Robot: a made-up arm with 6 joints.
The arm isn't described. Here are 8 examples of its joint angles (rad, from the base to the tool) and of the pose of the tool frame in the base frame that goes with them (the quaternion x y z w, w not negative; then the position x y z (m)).
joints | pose
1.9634 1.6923 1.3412 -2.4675 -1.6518 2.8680 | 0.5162 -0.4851 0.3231 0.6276 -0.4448 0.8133 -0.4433
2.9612 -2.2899 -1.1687 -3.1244 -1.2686 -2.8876 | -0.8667 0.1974 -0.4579 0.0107 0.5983 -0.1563 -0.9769
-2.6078 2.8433 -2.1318 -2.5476 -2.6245 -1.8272 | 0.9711 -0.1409 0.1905 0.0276 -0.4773 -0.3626 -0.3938
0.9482 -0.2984 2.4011 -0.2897 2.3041 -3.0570 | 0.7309 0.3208 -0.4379 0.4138 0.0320 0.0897 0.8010
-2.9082 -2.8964 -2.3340 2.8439 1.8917 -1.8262 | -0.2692 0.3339 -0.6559 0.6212 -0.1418 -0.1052 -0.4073
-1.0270 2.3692 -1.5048 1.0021 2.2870 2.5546 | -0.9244 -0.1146 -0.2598 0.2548 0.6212 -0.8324 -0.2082
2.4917 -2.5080 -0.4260 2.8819 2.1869 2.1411 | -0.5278 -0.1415 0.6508 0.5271 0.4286 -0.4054 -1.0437
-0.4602 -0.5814 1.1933 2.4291 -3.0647 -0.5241 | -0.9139 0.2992 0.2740 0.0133 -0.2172 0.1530 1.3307
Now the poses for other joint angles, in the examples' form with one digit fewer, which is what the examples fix.
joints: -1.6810 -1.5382 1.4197 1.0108 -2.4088 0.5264
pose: -0.546 -0.769 0.023 0.331 0.108 1.020 0.672
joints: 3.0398 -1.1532 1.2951 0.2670 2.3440 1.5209
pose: 0.732 -0.599 -0.203 0.254 0.725 -0.136 1.021
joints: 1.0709 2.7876 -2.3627 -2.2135 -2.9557 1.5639
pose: 0.965 0.197 -0.157 0.069 0.196 0.480 -0.298
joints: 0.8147 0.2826 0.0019 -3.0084 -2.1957 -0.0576
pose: -0.832 -0.448 -0.287 0.155 0.278 0.374 1.527
